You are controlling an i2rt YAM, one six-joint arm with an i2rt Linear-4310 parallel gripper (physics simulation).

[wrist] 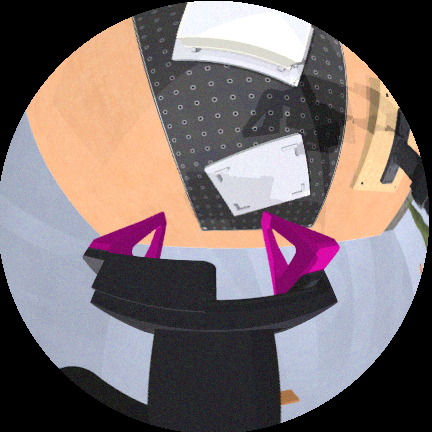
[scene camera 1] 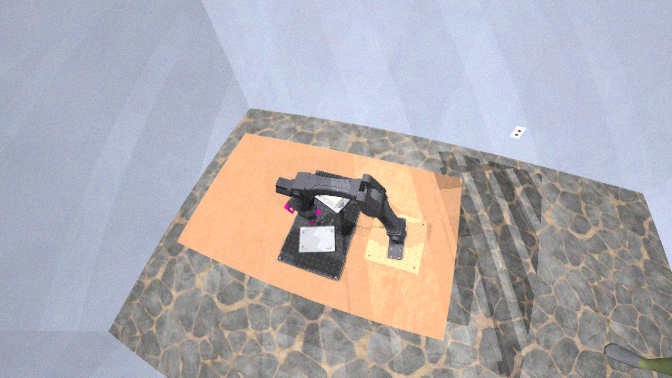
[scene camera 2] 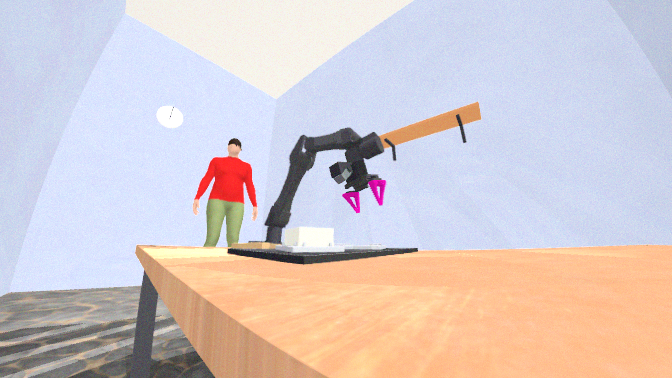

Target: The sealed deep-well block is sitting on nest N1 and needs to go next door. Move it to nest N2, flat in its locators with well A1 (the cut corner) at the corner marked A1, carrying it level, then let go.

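Places are measured from the arm's base along level axes (x ahead, y right, z down), in millimetres.
Pixels of known places: gripper, fingertip midpoint: (wrist: 213,216) (scene camera 1: 302,218) (scene camera 2: 369,209); arm's base, link origin: (scene camera 1: 396,238) (scene camera 2: 272,245).
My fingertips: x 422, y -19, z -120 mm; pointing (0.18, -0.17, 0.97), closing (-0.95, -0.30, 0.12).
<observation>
For each thing: its middle in the pictures, then the offset to it from my fingertips. Level surfaces: height alone.
- sealed deep-well block, body centre: (scene camera 2: 307,237) (scene camera 1: 332,193) dx -87, dy +192, dz +91 mm
- nest N1, body centre: (wrist: 244,30) (scene camera 2: 306,246) (scene camera 1: 332,195) dx -87, dy +192, dz +113 mm
- Nest N2, body centre: (wrist: 262,179) (scene camera 2: 359,246) (scene camera 1: 316,239) dx -59, dy -46, dz +115 mm
- black perforated board, body centre: (wrist: 260,111) (scene camera 2: 338,251) (scene camera 1: 325,219) dx -75, dy +64, dz +130 mm
- wooden table, surface height: dz +137 mm
The sealed deep-well block (scene camera 1: 334,200) (scene camera 2: 309,236) (wrist: 245,27) is a white box sitting upright on nest N1 (scene camera 2: 310,249) (wrist: 181,55), a pale plate. The arm partly covers the block in scene camera 1, and the wrist view cuts off its far part. The cut corner cannot be made out. Nest N2 (scene camera 1: 317,239) (scene camera 2: 369,247) (wrist: 260,172) is an empty pale plate with corner locators; its A1 mark is not legible. My gripper (scene camera 1: 303,214) (scene camera 2: 369,208) (wrist: 213,216) has magenta fingers, wide open and empty. It hangs tilted, well above the black board and to one side of the block.
Both nests stand on a black perforated board (scene camera 1: 317,265) (scene camera 2: 360,254) (wrist: 215,105) on the wooden table (scene camera 1: 230,200) (scene camera 2: 450,300) (wrist: 100,115). The arm's base stands on a light wooden plate (scene camera 1: 375,252) (wrist: 370,170) beside the board. A person (scene camera 2: 227,180) stands behind the table.
</observation>
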